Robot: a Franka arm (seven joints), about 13 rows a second.
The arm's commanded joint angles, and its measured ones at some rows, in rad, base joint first. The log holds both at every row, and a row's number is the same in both.
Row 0, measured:
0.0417, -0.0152, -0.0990, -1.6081, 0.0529, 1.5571, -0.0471
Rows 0 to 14, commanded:
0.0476, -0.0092, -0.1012, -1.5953, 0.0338, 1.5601, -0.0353
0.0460, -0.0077, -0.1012, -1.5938, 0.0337, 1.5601, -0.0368
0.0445, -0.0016, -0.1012, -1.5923, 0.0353, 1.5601, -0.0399
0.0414, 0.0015, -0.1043, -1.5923, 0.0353, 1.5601, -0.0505
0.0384, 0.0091, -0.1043, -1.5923, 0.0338, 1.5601, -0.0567
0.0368, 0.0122, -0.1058, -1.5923, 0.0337, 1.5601, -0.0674
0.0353, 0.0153, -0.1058, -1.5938, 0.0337, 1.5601, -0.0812
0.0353, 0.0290, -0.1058, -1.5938, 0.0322, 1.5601, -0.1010
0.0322, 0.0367, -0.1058, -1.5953, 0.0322, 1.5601, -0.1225
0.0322, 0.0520, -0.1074, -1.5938, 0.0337, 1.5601, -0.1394
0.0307, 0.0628, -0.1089, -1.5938, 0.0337, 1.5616, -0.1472
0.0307, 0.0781, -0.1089, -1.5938, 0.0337, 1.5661, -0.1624
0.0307, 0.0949, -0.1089, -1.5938, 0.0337, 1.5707, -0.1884
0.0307, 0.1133, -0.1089, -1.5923, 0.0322, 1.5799, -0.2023
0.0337, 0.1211, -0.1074, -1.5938, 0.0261, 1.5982, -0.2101
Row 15, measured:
0.0333, 0.0965, -0.1067, -1.6086, 0.0413, 1.5779, -0.1755
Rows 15 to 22, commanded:
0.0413, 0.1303, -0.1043, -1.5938, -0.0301, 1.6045, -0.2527
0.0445, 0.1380, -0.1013, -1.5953, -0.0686, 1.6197, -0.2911
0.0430, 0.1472, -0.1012, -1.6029, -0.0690, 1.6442, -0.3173
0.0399, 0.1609, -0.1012, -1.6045, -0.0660, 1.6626, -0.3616
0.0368, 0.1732, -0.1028, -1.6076, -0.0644, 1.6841, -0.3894
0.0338, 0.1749, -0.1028, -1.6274, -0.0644, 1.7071, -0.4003
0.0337, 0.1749, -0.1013, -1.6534, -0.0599, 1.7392, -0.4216
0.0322, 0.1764, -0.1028, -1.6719, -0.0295, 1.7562, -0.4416
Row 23, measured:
0.0373, 0.1803, -0.1028, -1.6344, -0.0491, 1.7163, -0.3937
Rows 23 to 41, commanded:
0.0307, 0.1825, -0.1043, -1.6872, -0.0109, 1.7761, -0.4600
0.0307, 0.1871, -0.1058, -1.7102, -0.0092, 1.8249, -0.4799
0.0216, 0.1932, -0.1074, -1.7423, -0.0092, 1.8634, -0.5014
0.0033, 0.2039, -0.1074, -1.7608, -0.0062, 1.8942, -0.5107
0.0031, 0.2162, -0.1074, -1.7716, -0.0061, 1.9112, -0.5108
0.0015, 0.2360, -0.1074, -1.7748, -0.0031, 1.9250, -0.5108
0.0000, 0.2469, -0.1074, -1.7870, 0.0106, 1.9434, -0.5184
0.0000, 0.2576, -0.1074, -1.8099, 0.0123, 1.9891, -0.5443
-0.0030, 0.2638, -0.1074, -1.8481, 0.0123, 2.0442, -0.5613
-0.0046, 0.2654, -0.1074, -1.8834, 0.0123, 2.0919, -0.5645
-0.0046, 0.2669, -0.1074, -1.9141, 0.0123, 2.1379, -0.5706
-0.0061, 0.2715, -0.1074, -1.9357, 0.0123, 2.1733, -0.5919
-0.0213, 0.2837, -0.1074, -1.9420, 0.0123, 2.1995, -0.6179
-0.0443, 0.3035, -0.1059, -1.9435, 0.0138, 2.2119, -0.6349
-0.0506, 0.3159, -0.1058, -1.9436, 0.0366, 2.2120, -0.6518
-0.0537, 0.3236, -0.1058, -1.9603, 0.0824, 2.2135, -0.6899
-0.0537, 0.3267, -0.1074, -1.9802, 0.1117, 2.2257, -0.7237
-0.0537, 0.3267, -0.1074, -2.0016, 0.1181, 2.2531, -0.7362
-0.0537, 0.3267, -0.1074, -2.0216, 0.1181, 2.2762, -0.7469
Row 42, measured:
-0.0533, 0.3337, -0.1086, -1.9807, 0.0916, 2.2291, -0.7061
